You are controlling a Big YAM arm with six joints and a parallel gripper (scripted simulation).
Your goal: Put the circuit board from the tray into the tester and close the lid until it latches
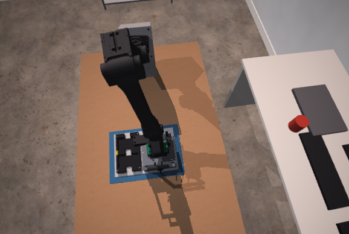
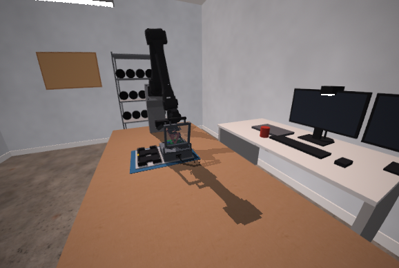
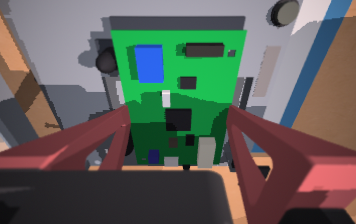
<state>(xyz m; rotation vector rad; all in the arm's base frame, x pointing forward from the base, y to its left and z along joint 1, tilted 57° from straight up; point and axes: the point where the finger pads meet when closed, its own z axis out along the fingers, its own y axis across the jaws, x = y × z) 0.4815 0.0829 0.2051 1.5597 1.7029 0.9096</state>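
The green circuit board is right at my hand. The rest, counted from my hand: clear lid (12 cm ahead, 9 cm above, 2 cm to the left).
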